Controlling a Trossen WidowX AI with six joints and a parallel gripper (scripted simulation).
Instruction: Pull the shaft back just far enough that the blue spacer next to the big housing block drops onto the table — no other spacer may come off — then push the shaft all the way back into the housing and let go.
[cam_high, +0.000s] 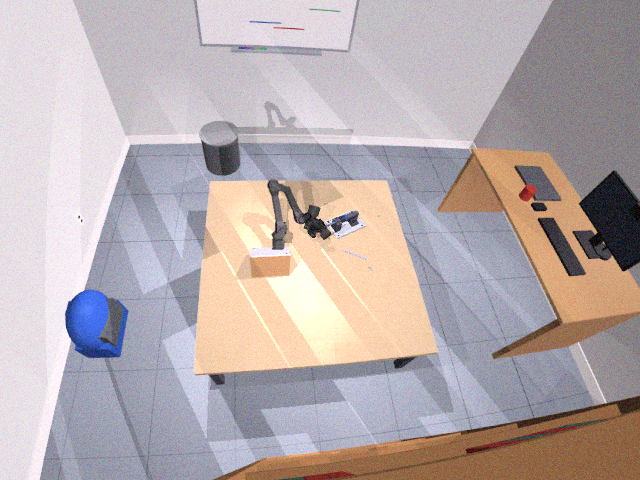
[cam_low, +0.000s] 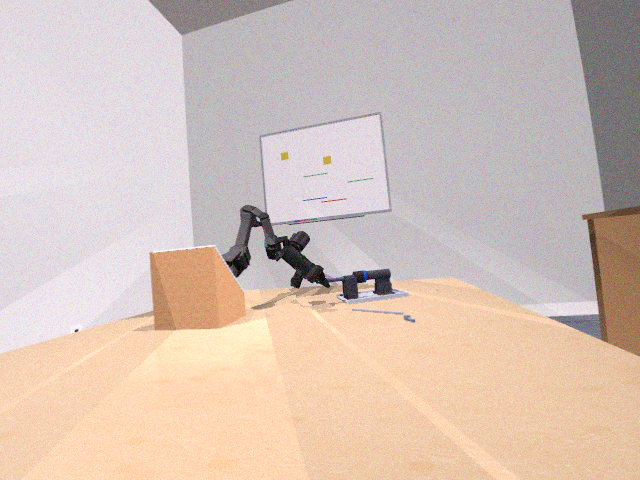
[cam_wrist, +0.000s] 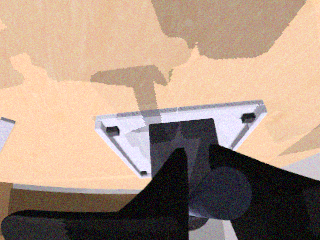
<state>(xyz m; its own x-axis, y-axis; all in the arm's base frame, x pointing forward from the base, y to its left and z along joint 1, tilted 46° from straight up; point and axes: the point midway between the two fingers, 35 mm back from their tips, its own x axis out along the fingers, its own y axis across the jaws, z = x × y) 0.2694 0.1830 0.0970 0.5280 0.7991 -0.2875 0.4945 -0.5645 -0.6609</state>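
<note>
Right now my gripper tip is 5 cm short of the dark shaft, 3 cm to the right of it and 2 cm below it. Round my gripper tip: small piece 27 cm ahead, 25 cm to the right, 5 cm below; then blue spacer 12 cm ahead, 7 cm to the left, 2 cm above.
</note>
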